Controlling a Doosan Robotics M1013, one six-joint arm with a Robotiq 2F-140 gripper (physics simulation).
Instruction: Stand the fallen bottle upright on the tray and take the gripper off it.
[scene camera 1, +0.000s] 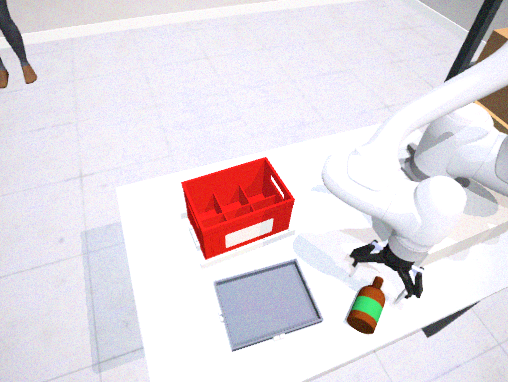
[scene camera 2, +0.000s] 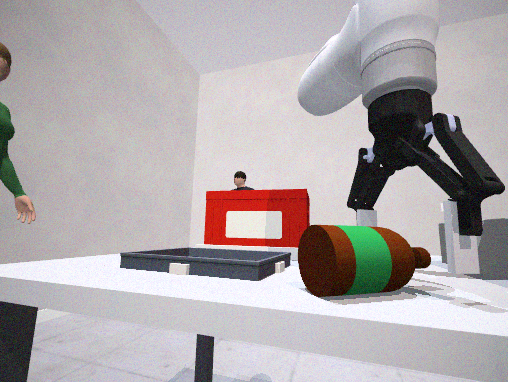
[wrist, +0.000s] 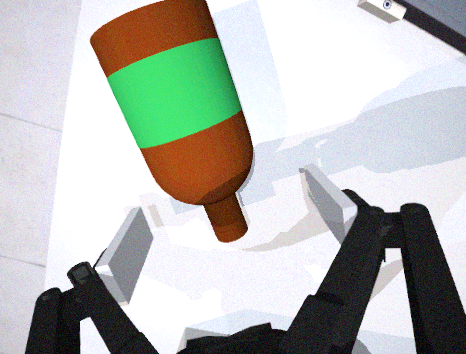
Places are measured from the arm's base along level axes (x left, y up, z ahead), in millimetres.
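Pixels of known places: gripper, fingertip midpoint: (scene camera 1: 375, 286) (wrist: 225, 203); arm's base, link origin: (scene camera 1: 431, 173).
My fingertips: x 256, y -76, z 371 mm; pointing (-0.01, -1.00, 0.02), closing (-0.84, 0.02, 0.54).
Note:
Ahead of a thing's pixels: the offset from my fingertips to its top centre.
The brown bottle with a green band {dz +41, dx +36, dy +44 mm} (scene camera 1: 367, 307) (scene camera 2: 372, 260) (wrist: 175, 100) lies on its side on the white table, to the right of the tray in both scene views, its base toward the table's front edge. My gripper (scene camera 1: 376, 283) (scene camera 2: 415, 246) (wrist: 225, 203) is open and empty, above the neck end. In the wrist view the neck shows between the two spread pads, with a gap on each side. The grey tray {dz +302, dx -70, dy -5 mm} (scene camera 1: 270, 305) (scene camera 2: 200, 265) (wrist: 445, 20) lies flat on the table; a corner part of it shows in the wrist view.
A red crate with compartments {dz +292, dx -345, dy +145 mm} (scene camera 1: 247, 234) (scene camera 2: 257, 192) stands behind the tray. Small pale blocks sit against the tray's sides. The arm's base is at the right of the table in scene camera 1. A person in green (scene camera 2: 7, 155) stands at the left, another person's head shows behind the crate.

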